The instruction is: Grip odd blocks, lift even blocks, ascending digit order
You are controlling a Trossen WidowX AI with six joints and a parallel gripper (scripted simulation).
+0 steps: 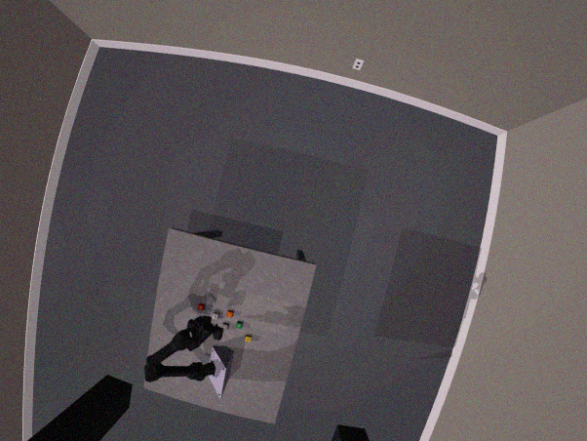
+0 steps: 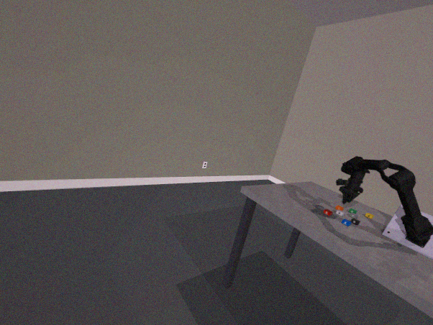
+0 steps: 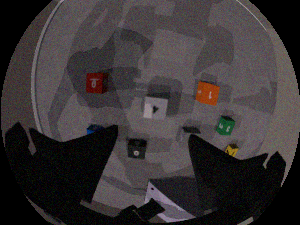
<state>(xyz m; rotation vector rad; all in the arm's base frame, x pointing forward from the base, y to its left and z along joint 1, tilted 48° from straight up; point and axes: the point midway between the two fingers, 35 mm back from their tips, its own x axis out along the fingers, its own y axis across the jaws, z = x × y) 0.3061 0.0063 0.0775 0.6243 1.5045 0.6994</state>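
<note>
Right now the blue block is 100 mm to the left of my gripper tip, 70 mm below it and 70 mm behind it. From my gripper tip the other things lie so: dark block 80 mm behind, 70 mm below, 20 mm to the left; then orange block 80 mm to the right, 70 mm below, 40 mm ahead; then red block 100 mm to the left, 70 mm below, 30 mm ahead.
</note>
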